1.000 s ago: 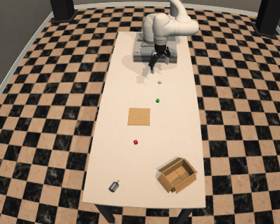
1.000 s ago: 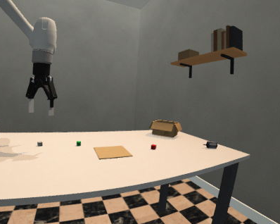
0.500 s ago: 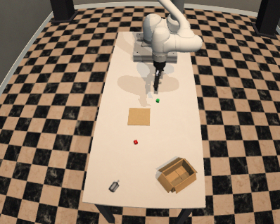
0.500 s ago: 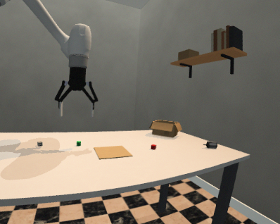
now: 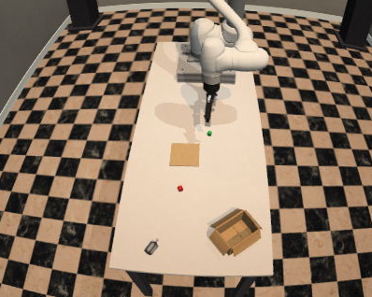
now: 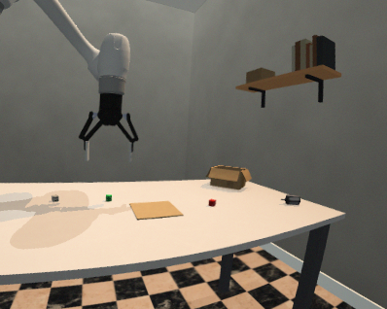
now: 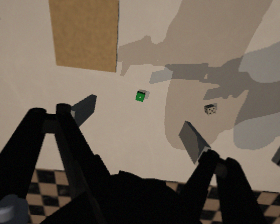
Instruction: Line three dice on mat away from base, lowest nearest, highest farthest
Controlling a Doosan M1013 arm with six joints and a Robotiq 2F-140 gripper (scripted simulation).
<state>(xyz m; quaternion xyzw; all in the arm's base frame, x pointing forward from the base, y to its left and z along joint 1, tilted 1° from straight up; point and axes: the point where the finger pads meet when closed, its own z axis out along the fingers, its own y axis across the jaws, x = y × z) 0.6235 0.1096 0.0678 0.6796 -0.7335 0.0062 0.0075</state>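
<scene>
The green die is 14 cm below my hand. Also, from my hand: red die 35 cm ahead, 9 cm to the right, 14 cm below; white die 18 cm behind, 14 cm below; tan mat 15 cm ahead, 11 cm to the right, 15 cm below.
</scene>
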